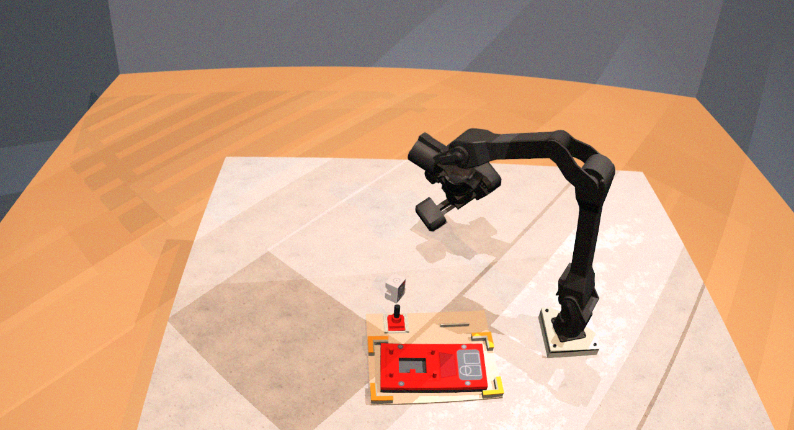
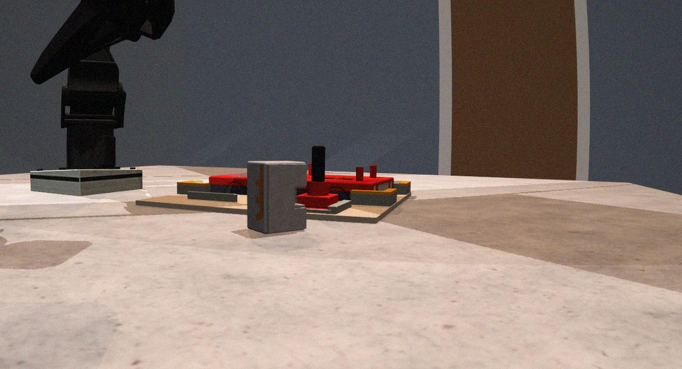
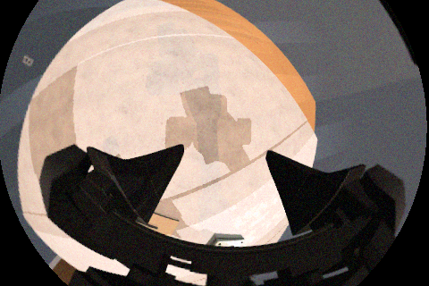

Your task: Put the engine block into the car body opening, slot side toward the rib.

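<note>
Right now my gripper tip is 170 mm short of the grey-white engine block, 130 mm to the right of it and 90 mm above it.
</note>
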